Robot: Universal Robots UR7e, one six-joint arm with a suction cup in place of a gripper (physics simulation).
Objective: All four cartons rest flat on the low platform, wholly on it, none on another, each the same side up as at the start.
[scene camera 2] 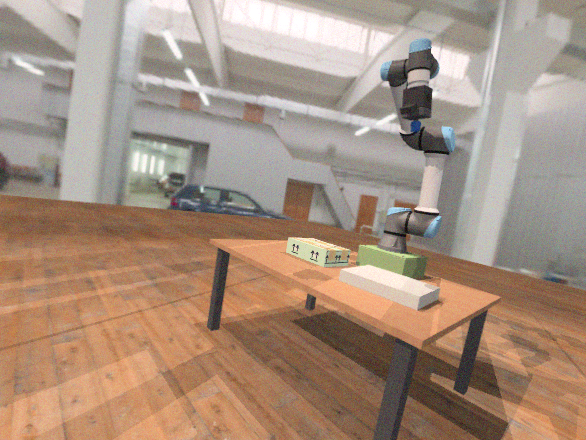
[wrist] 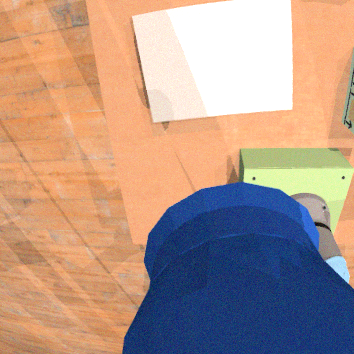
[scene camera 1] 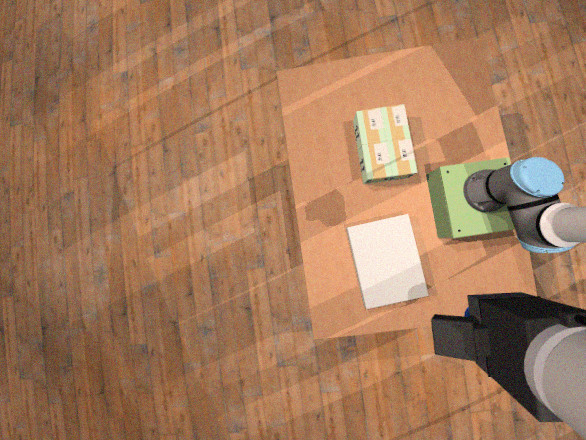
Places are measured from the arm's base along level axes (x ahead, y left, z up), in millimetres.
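Pixels of known places: hand, its tool point: (scene camera 2: 415, 131) (wrist: 232, 263); arm's base, origin of its link: (scene camera 2: 391, 250) (scene camera 1: 484, 191).
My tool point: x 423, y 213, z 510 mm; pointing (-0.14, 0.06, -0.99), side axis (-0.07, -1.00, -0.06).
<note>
Ahead of a thing's pixels: the offset from my tool point to its top centre. "*": to the spot under its first point. Level surfaces: height alone.
Four green cartons @(72 mm back, 397 mm right, 536 mm down) (scene camera 1: 385, 142) (scene camera 2: 317, 252) @(* 159 mm back, 325 mm right, 576 mm down) (wrist: 351, 107) with orange bands and white labels stand close together in a two-by-two block on the table. Their side arrows point up in scene camera 2. Part of one side shows at the right edge of the wrist view. The low white platform @(52 mm back, 10 mm right, 570 mm down) (scene camera 1: 387, 257) (scene camera 2: 387, 284) (wrist: 240, 60) lies on the table, apart from the cartons. My gripper, a blue suction cup (scene camera 1: 468, 312) (scene camera 2: 415, 127) (wrist: 232, 215), is open and holds nothing. It hangs high above table height, away from the cartons; the black tool body mostly hides it in scene camera 1.
A green base block (scene camera 1: 455, 220) (scene camera 2: 390, 262) (wrist: 295, 159) carries the arm, beside the cartons and the platform. The wooden table @(618 mm down) (scene camera 1: 325, 300) (scene camera 2: 450, 320) (wrist: 125, 165) has open edges. The arm's links rise above the base block.
</note>
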